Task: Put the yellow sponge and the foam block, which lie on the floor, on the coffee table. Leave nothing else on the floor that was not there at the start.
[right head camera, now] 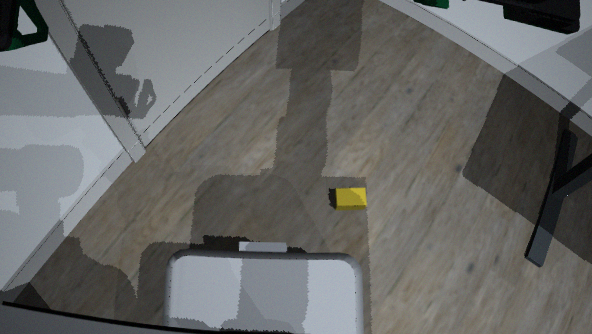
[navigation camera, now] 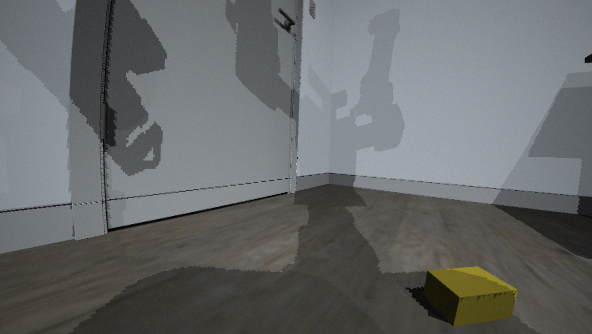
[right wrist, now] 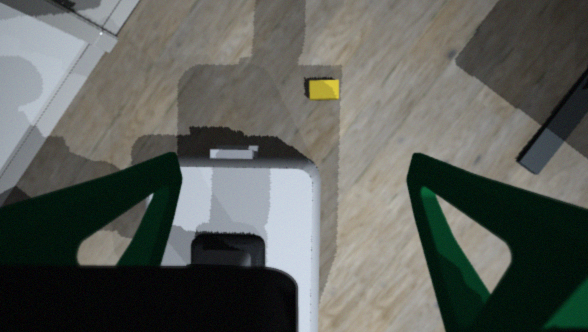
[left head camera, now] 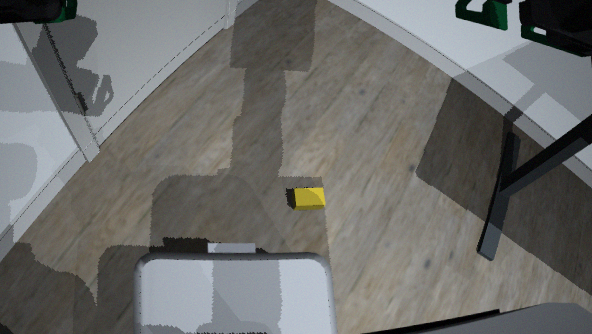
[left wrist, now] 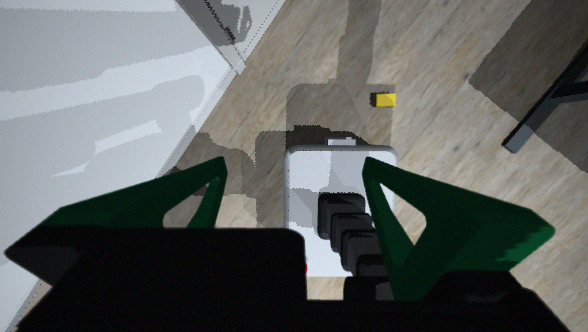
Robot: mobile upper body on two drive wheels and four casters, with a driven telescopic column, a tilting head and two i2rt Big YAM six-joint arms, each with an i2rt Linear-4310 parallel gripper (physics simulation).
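Places are measured from the left arm's base along level axes (x back, y right, z up), in centimetres.
Pixels of known places: left gripper, fingertip midpoint: (right head camera: 11, 39) (left head camera: 25, 14) (left wrist: 294, 164); right gripper, fingertip midpoint: (right head camera: 462, 3) (right wrist: 294, 165) (left head camera: 491, 21).
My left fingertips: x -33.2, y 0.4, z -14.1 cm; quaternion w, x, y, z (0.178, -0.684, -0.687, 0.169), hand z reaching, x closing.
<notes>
Behind a point stands the place of what it marks.
A yellow block (left head camera: 309, 197) {z -111.0, x -55.4, y 49.8 cm} (right head camera: 351, 198) {z -110.9, x -55.1, y 50.0 cm} (left wrist: 385, 100) {z -110.9, x -55.5, y 49.6 cm} (right wrist: 324, 89) {z -111.0, x -55.7, y 50.1 cm} (navigation camera: 470, 295) {z -111.0, x -52.7, y 47.0 cm} lies flat on the wood floor, in front of the robot's base and a little to the right; I cannot tell whether it is the sponge or the foam block. A second such block does not show, nor does the coffee table. My left gripper (left wrist: 294, 164) {z -14.0, x -33.2, y 0.4 cm} is open and empty, high above the base; a part of it shows at the top left of the left head view. My right gripper (right wrist: 294, 165) {z -12.6, x -35.8, y 44.4 cm} (left head camera: 514, 31) {z -12.6, x -35.8, y 44.4 cm} is open and empty, also high up. Both are well away from the block.
The robot's white base (left head camera: 175, 295) {z -89.5, x -20.6, y 7.7 cm} (right head camera: 200, 295) {z -89.5, x -19.3, y 7.0 cm} (left wrist: 305, 172) {z -89.5, x -20.2, y 6.1 cm} stands behind the block. A black table leg with a long foot (left head camera: 492, 230) (right head camera: 542, 240) (left wrist: 525, 132) (right wrist: 545, 145) stands at the right. A door (navigation camera: 200, 165) {z -98.3, x -96.2, y -10.0 cm} and walls meeting in a corner lie ahead and at the left.
</notes>
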